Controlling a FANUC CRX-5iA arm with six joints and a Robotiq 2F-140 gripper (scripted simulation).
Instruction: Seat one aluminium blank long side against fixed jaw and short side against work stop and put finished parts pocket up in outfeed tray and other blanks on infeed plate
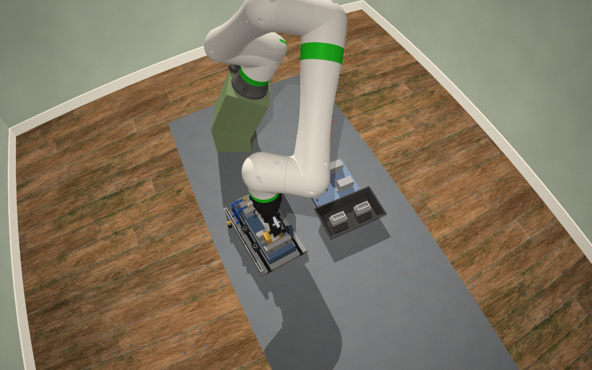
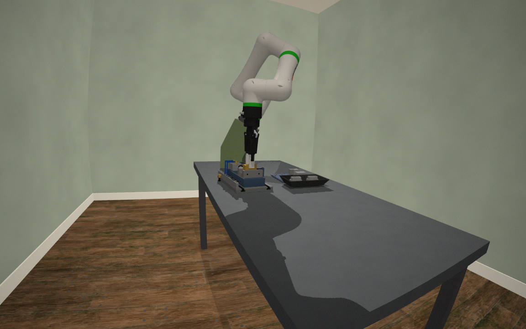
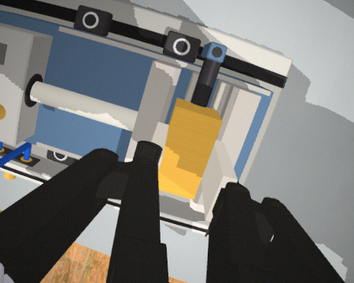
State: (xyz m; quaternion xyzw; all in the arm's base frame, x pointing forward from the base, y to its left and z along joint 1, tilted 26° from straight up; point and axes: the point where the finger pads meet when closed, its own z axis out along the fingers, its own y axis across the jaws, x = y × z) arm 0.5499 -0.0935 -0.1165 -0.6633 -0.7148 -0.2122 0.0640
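The brass blank lies 4 cm below my hand. Round my hand: fixed jaw 3 cm ahead, 6 cm below; work stop rod 1 cm behind, 5 cm to the left, 5 cm below; moving jaw 3 cm behind, 6 cm below.
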